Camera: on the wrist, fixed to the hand. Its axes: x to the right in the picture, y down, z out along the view.
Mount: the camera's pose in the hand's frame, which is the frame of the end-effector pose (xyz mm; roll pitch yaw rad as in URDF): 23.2 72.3 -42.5 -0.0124 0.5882 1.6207
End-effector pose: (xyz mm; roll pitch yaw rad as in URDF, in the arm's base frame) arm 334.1 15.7 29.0 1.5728 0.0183 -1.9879
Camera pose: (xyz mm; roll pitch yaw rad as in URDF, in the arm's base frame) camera 362.9 -23.9 100.9 -0.0695 -0.9838 -0.3697
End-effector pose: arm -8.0 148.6 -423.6 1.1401 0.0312 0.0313
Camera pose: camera 14.5 218.1 -376.4 -0.0290 -0.5520 1.6316
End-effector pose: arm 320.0 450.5 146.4 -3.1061 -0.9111 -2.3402
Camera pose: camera 279.1 514.3 189.2 -2.1869 -0.2932 1.8943
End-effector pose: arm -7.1 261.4 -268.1 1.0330 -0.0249 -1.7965
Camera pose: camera 59.6 223.3 -227.2 -0.0874 -0.4425 -0.1679
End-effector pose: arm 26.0 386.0 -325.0 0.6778 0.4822 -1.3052
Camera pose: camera 112.9 382.5 -324.9 0.4405 -0.0981 0.2611
